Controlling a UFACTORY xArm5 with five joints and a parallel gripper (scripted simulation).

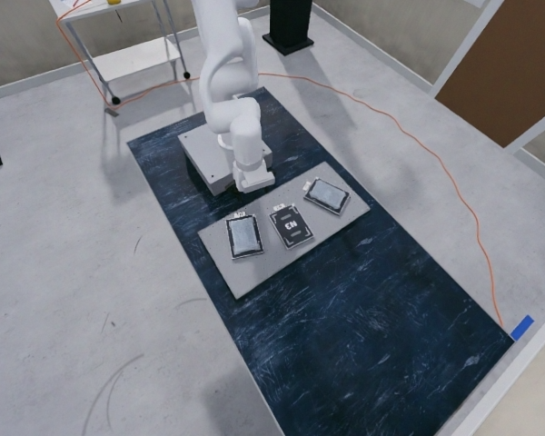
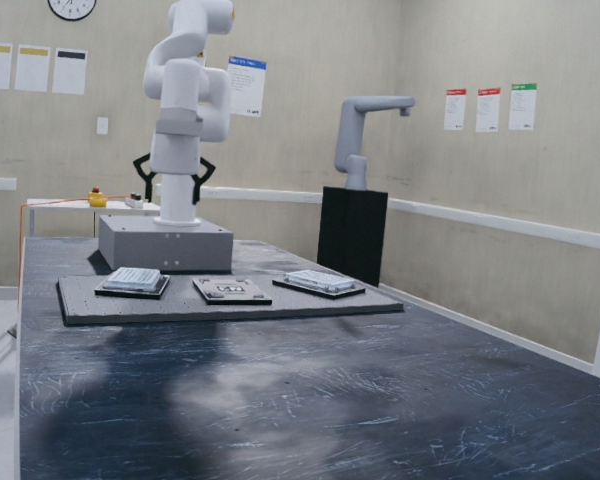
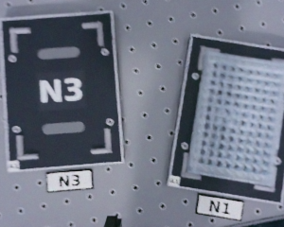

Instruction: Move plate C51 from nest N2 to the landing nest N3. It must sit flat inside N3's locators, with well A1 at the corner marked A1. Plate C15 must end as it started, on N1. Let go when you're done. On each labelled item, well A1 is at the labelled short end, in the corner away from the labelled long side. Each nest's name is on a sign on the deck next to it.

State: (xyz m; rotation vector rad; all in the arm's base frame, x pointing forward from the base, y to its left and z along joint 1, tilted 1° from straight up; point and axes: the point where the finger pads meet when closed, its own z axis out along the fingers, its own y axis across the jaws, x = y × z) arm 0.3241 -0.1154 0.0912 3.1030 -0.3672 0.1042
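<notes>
The plate C51 lies 300 mm to the left of my hand, 150 mm below it and 100 mm ahead of it.
</notes>
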